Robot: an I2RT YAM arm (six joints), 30 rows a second.
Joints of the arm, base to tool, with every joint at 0 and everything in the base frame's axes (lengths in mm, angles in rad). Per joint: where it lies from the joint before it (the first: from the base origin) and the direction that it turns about. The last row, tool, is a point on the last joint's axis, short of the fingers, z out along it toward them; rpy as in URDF.
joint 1: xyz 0 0 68 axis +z
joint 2: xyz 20 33.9 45.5 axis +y
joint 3: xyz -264 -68.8 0 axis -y
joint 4: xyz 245 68.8 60 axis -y
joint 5: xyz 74 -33.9 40.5 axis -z
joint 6: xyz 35.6 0 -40.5 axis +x
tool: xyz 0 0 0 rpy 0 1.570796 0
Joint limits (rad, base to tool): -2.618..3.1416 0..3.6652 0..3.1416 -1.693..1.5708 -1.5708..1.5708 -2.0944..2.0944
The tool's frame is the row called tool.
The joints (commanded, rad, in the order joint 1, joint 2, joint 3, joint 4, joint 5, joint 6), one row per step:
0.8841 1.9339 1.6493 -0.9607 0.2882 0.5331
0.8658 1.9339 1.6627 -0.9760 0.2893 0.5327
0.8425 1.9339 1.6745 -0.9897 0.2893 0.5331
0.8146 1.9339 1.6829 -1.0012 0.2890 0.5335
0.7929 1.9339 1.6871 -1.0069 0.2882 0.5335
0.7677 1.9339 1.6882 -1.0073 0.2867 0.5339
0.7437 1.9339 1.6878 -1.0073 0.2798 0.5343
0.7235 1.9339 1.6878 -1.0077 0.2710 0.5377
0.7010 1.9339 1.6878 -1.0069 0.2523 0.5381
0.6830 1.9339 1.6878 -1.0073 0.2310 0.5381
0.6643 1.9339 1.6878 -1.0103 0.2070 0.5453
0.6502 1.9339 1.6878 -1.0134 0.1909 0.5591
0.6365 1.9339 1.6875 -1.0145 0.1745 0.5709
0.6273 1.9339 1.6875 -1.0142 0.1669 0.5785
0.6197 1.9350 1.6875 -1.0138 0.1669 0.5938
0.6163 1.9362 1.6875 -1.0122 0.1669 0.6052
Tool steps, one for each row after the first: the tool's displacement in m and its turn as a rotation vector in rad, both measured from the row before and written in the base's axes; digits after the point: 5 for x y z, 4 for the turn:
0.00549 -0.00492 0.00332 -0.0023 0.0004 -0.0183
0.00680 -0.00639 0.00291 -0.0013 0.0013 -0.0237
0.00783 -0.00796 0.00201 -0.0019 0.0023 -0.0282
0.00597 -0.00626 0.00100 -0.0006 0.0016 -0.0214
0.00693 -0.00725 0.00029 0.0017 0.0005 -0.0251
0.00623 -0.00699 -0.00018 0.0047 0.0048 -0.0222
0.00505 -0.00591 -0.00009 0.0073 0.0059 -0.0206
0.00541 -0.00637 -0.00014 0.0141 0.0110 -0.0170
0.00402 -0.00506 -0.00019 0.0153 0.0132 -0.0113
0.00383 -0.00544 -0.00028 0.0186 0.0167 -0.0179
0.00279 -0.00425 -0.00021 0.0152 0.0122 -0.0220
0.00278 -0.00404 -0.00022 0.0158 0.0109 -0.0197
0.00200 -0.00276 -0.00003 0.0086 0.0043 -0.0140
0.00190 -0.00238 -0.00040 0.0048 0.0012 -0.0220
0.00104 -0.00093 -0.00040 0.0041 0.0001 -0.0141

